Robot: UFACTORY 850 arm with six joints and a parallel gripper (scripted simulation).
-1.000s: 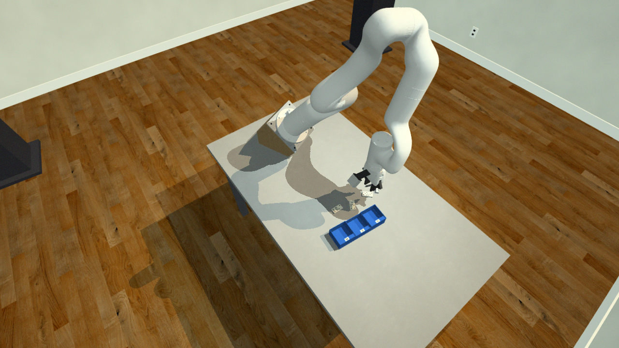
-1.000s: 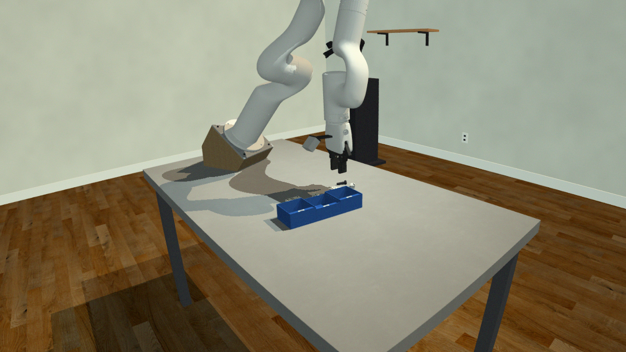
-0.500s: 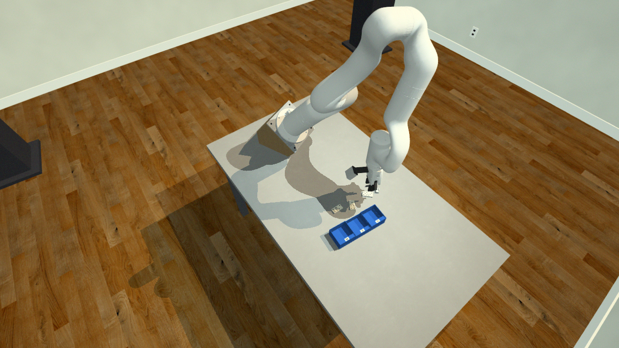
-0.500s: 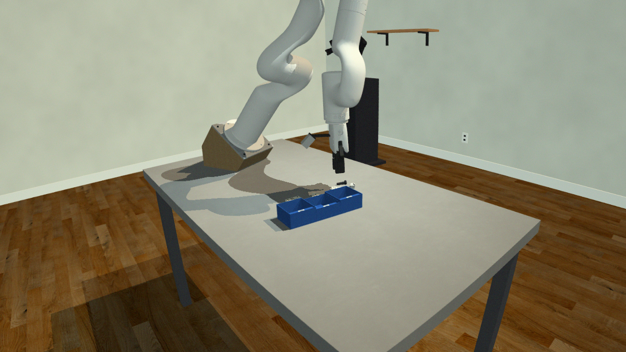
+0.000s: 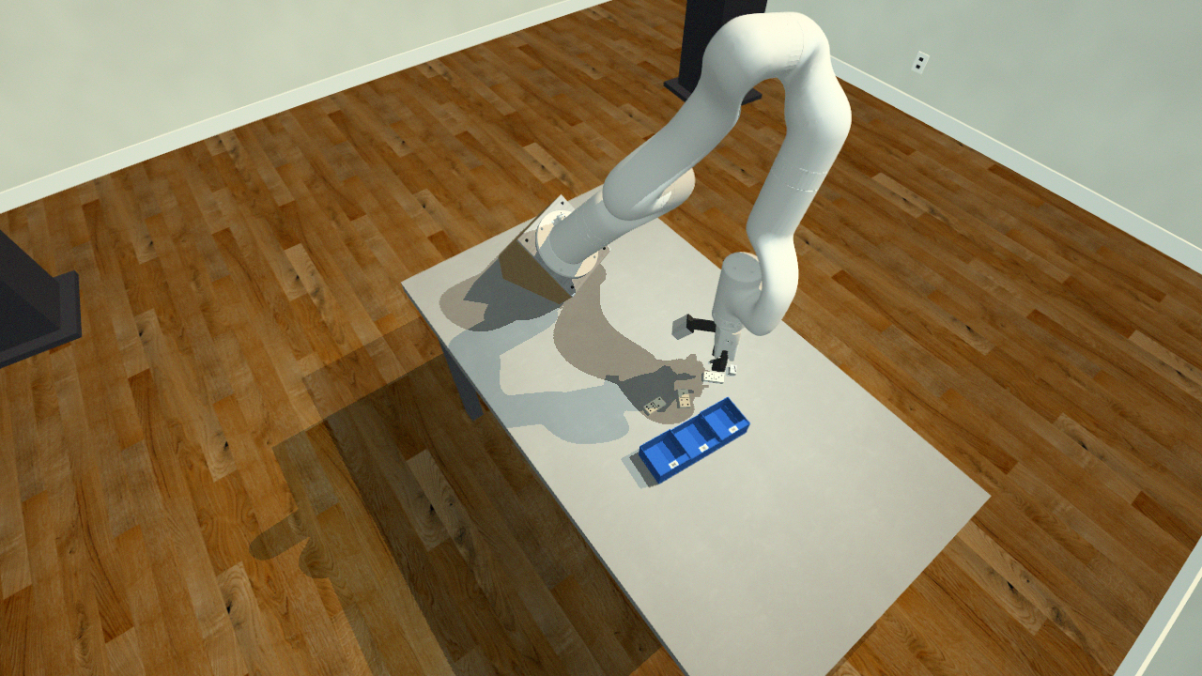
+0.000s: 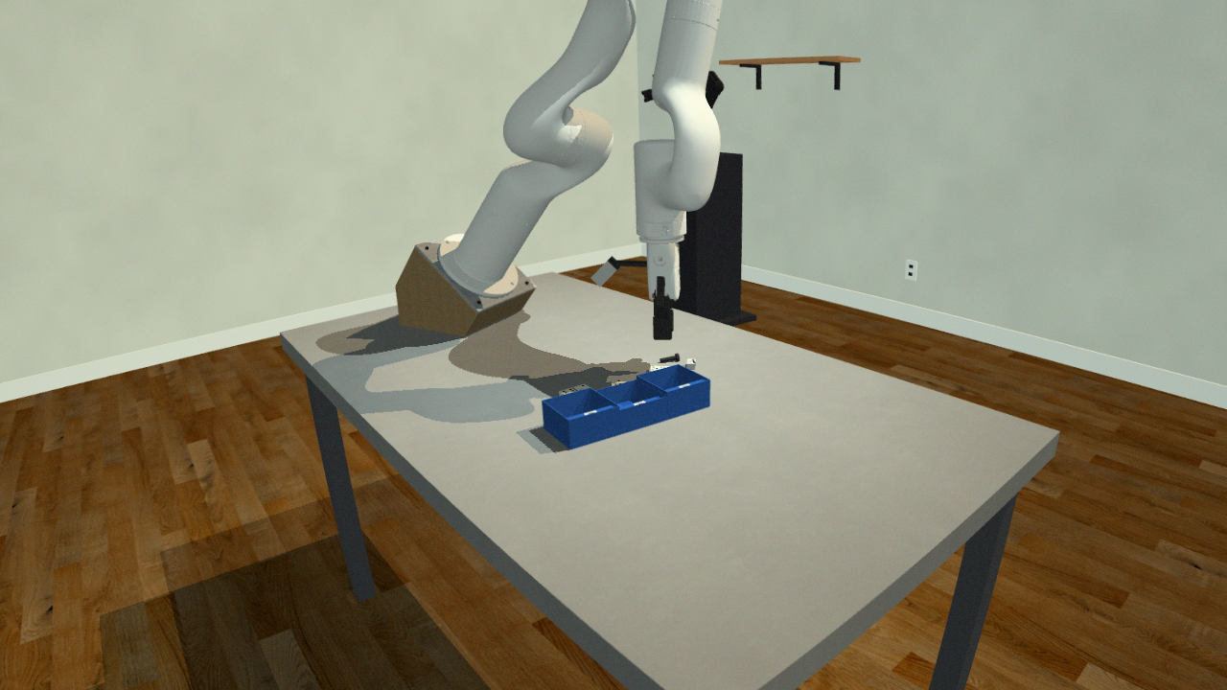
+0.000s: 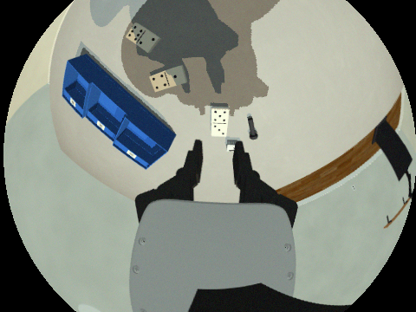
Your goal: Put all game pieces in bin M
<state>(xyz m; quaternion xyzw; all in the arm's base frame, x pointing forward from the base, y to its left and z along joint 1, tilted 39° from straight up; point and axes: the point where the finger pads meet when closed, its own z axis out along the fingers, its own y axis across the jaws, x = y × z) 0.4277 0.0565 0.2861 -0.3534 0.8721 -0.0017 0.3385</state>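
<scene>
Now: the white domino 80 mm below my hand. Also, from my hand: blue three-part bin: 150 mm to the right, 120 mm ahead, 70 mm below; then white part: 80 mm below, 60 mm to the left, 10 mm ahead; then black bolt: 80 mm below, 50 mm to the left, 30 mm behind.
</scene>
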